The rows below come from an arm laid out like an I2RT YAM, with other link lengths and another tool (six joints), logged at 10 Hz.
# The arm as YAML. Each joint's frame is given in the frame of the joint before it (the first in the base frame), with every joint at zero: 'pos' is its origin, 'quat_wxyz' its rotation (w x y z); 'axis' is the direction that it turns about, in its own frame. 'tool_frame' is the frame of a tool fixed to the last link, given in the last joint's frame.
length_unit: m
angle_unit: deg
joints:
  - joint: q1
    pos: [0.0, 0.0, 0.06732]
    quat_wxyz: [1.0, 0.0, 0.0, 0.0]
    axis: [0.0, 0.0, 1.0]
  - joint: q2
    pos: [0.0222, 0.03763, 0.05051]
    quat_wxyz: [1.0, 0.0, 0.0, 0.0]
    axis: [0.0, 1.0, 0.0]
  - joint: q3
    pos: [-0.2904, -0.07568, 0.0]
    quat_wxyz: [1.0, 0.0, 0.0, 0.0]
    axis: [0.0, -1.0, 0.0]
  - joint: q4
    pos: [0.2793, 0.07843, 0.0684]
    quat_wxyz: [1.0, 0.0, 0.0, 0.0]
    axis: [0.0, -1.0, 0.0]
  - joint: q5
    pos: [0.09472, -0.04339, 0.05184]
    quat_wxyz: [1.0, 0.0, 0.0, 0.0]
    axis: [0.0, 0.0, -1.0]
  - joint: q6
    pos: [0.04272, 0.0, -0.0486]
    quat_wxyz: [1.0, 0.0, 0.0, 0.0]
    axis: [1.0, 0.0, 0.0]
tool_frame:
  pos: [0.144, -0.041, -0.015]
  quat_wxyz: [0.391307, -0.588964, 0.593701, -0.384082]
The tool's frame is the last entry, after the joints.
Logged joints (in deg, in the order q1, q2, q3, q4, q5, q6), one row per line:
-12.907, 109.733, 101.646, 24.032, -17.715, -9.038
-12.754, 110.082, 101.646, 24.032, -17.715, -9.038
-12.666, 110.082, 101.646, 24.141, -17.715, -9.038
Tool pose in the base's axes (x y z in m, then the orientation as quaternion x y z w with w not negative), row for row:
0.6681, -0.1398, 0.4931, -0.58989, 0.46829, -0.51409, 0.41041
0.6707, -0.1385, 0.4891, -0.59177, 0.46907, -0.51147, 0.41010
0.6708, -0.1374, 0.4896, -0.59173, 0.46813, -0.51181, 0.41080
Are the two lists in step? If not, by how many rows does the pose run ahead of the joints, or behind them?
They are in step.
